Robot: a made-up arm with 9 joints.
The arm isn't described. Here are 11 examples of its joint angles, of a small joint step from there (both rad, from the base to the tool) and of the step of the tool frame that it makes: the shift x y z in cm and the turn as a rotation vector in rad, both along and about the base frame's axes.
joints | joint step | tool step
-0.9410 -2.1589 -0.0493 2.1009 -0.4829 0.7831 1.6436 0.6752 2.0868 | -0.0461 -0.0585 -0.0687 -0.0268 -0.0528 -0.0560 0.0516 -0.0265 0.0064 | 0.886 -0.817 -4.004 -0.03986 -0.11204 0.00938
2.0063 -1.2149 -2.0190 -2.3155 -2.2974 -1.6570 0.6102 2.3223 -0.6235 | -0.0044 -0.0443 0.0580 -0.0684 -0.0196 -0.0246 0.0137 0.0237 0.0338 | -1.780 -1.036 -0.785 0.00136 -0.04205 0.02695
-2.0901 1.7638 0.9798 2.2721 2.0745 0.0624 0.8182 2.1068 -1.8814 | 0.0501 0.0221 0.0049 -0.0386 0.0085 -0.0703 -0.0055 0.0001 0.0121 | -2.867 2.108 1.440 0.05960 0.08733 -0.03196
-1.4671 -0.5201 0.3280 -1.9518 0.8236 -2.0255 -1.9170 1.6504 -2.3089 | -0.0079 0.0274 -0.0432 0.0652 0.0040 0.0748 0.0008 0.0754 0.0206 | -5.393 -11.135 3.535 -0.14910 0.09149 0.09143
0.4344 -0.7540 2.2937 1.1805 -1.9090 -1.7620 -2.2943 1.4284 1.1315 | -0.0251 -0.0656 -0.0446 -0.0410 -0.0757 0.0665 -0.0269 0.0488 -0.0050 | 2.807 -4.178 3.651 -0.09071 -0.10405 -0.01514
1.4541 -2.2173 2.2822 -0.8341 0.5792 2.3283 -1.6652 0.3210 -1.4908 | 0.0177 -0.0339 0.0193 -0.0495 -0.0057 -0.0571 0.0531 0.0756 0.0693 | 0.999 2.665 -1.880 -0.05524 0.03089 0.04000
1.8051 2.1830 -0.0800 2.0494 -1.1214 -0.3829 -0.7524 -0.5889 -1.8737 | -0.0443 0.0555 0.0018 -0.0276 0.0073 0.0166 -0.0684 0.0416 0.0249 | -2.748 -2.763 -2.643 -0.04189 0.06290 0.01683
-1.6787 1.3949 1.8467 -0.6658 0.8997 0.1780 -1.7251 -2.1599 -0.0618 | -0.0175 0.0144 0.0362 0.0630 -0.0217 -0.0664 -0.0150 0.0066 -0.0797 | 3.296 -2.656 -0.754 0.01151 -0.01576 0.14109
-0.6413 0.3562 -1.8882 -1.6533 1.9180 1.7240 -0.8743 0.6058 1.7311 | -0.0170 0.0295 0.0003 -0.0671 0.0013 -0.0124 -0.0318 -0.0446 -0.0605 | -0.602 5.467 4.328 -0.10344 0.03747 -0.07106
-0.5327 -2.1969 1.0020 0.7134 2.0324 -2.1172 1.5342 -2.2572 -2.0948 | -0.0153 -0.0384 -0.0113 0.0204 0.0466 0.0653 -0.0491 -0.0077 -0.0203 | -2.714 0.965 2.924 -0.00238 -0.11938 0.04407
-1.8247 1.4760 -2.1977 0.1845 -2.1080 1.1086 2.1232 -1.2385 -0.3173 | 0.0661 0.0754 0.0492 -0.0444 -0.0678 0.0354 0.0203 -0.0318 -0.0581 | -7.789 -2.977 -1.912 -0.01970 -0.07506 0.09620
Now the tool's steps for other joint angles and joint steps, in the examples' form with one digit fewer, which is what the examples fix.
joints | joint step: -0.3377 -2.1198 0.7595 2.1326 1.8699 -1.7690 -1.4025 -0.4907 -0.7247 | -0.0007 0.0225 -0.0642 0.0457 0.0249 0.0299 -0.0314 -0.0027 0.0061
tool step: 0.70 4.31 4.69 -0.0377 -0.0705 0.0781
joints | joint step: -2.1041 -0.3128 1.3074 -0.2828 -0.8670 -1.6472 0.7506 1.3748 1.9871 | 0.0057 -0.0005 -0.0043 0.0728 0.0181 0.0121 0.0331 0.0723 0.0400
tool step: 3.00 1.82 -0.98 -0.0073 -0.0298 -0.0898
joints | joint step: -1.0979 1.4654 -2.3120 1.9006 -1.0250 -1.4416 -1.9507 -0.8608 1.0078 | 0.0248 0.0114 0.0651 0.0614 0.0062 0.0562 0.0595 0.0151 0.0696
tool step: -2.07 -1.99 -0.40 0.1035 -0.0615 0.0978
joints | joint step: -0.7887 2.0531 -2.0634 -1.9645 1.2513 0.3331 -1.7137 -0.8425 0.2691 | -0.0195 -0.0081 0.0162 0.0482 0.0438 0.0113 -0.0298 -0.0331 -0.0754
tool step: -0.96 0.13 -2.78 0.0186 0.0520 0.0122
